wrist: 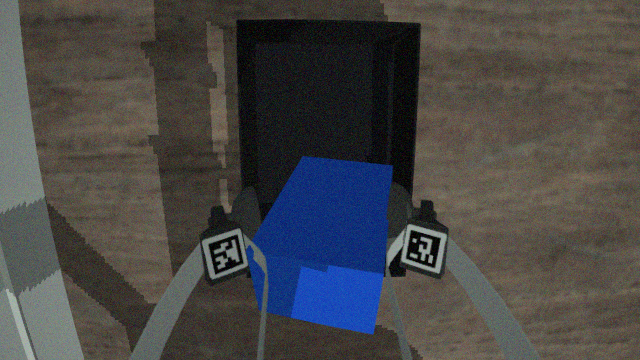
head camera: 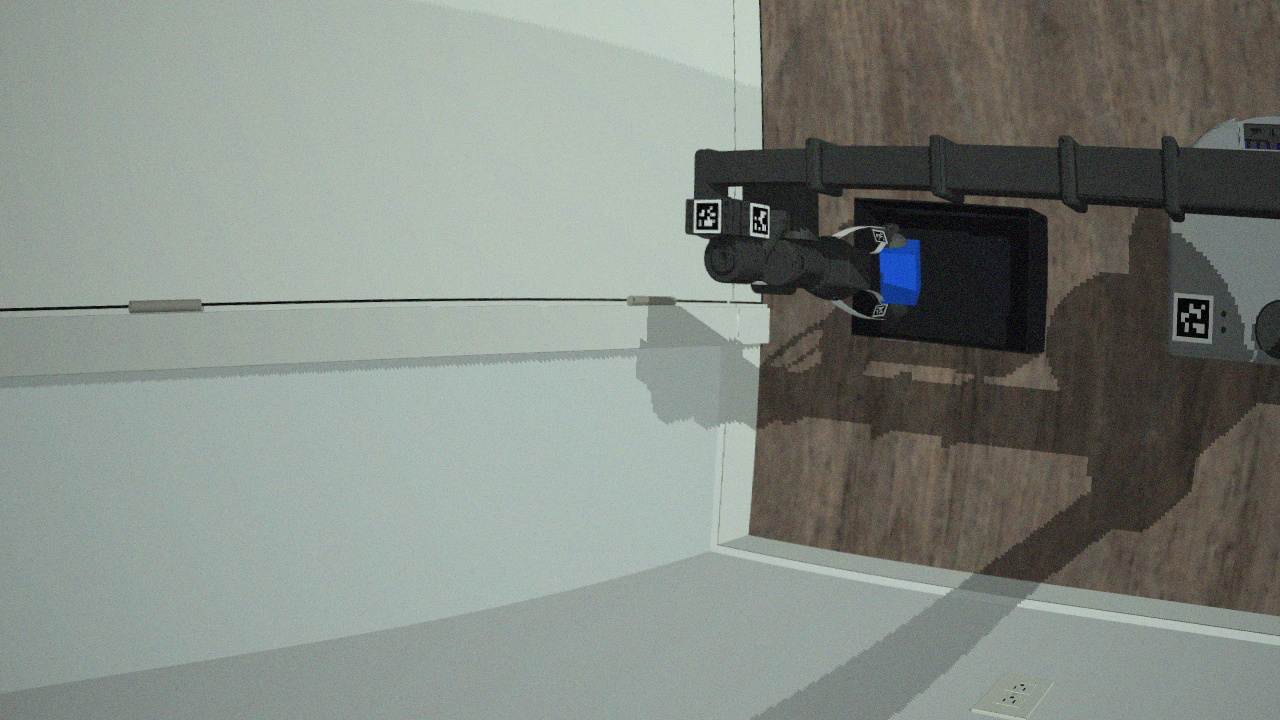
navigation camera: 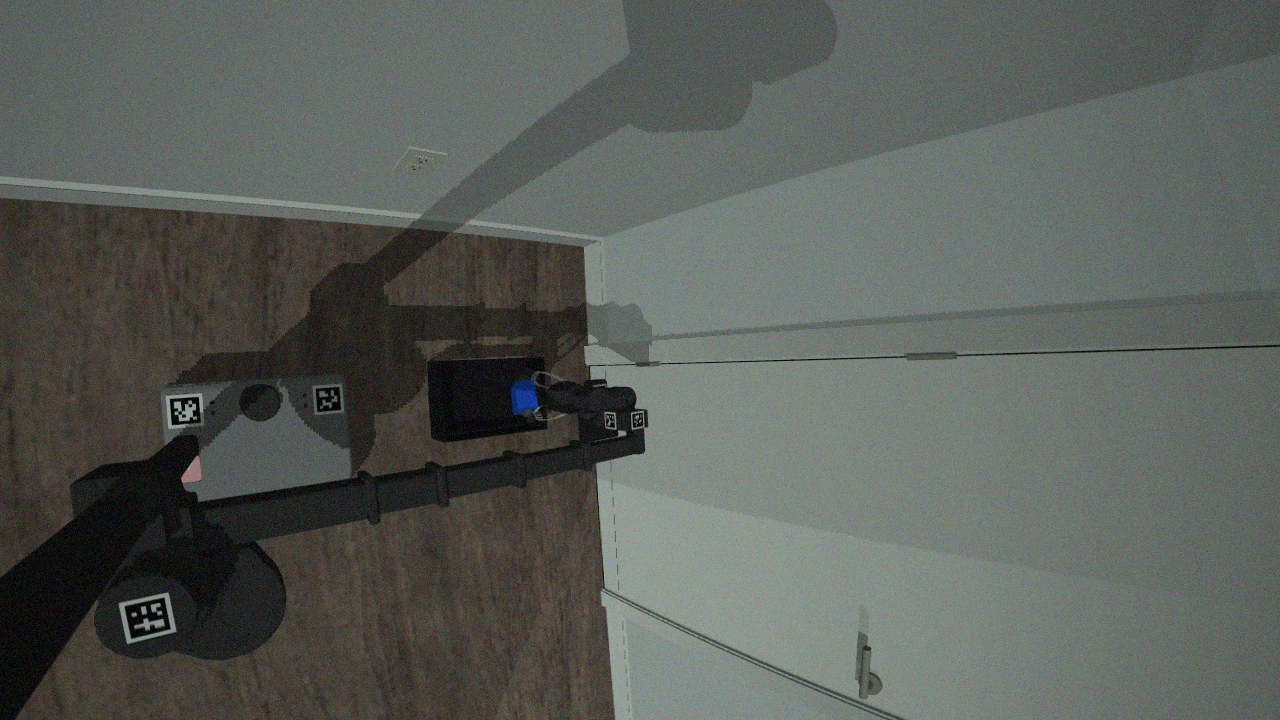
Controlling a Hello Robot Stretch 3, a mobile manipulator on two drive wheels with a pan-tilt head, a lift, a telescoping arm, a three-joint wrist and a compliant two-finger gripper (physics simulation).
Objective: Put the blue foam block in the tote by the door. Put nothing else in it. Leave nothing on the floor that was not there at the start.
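Frame: origin at the robot's base, x ahead, y left, z up, level; centimetres.
Seen in the pictures: gripper, fingertip midpoint: (navigation camera: 524, 394); robot's base, origin of the base link: (head camera: 1276, 327) (navigation camera: 259, 400).
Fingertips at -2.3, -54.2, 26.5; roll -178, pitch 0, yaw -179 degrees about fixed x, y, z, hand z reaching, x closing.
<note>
Offsets run from my fingertips to a thing's middle, as dx, dy, dz. "spot": to the spot under its first point.
The blue foam block @(-0.6, +1.0, +1.3) (head camera: 899, 271) (navigation camera: 524, 397) (wrist: 340, 215) is between the two fingertips of my gripper (head camera: 896, 274) (navigation camera: 529, 399) (wrist: 321, 209), which is shut on it. The black tote @(-1.3, -0.9, -21.5) (head camera: 1036, 286) (navigation camera: 438, 411) (wrist: 407, 100) stands on the floor near the door. The gripper and block are over the tote's door-side end. How far the block's underside is from the tote's floor cannot be told. The part of the tote's inside that shows holds no other thing; the block hides its door-side end in the wrist view.
The pale door @(spot: -8.6, -38.6, +50.9) (head camera: 358, 179) (navigation camera: 805, 447) stands close behind the wrist. My extended arm (head camera: 984, 170) (navigation camera: 483, 472) runs along one side of the tote. My base (head camera: 1190, 259) (navigation camera: 268, 456) is at the tote's other end. A side wall (head camera: 537, 653) (navigation camera: 223, 89) meets the door wall in a corner.
</note>
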